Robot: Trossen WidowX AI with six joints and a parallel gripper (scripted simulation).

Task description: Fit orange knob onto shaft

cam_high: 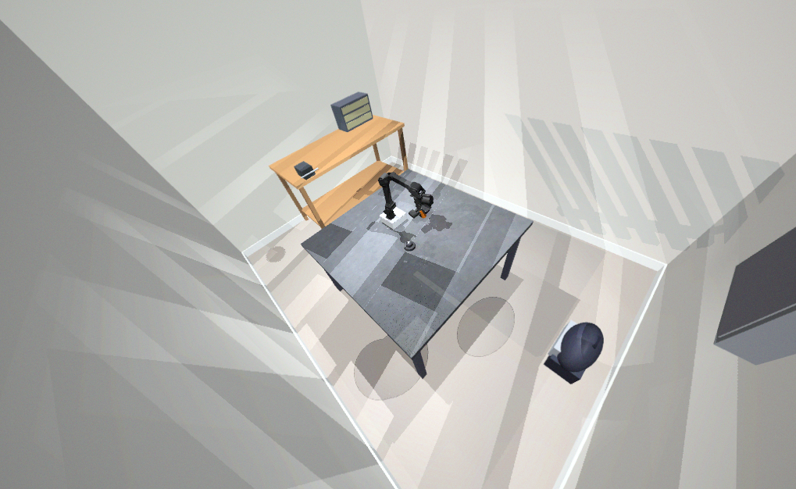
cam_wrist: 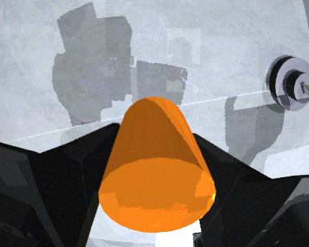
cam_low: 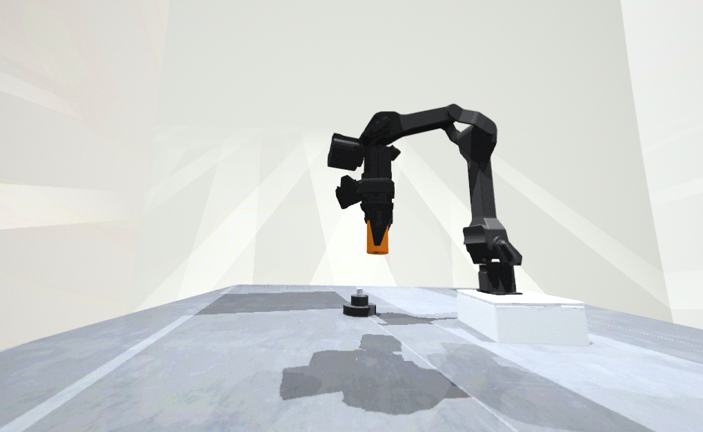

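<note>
Now: the orange knob 10 mm to the right of my gripper tip and 30 mm above it. From my gripper tip the other things lie so: round pedestal 10 mm behind, 200 mm to the right, 130 mm below.
</note>
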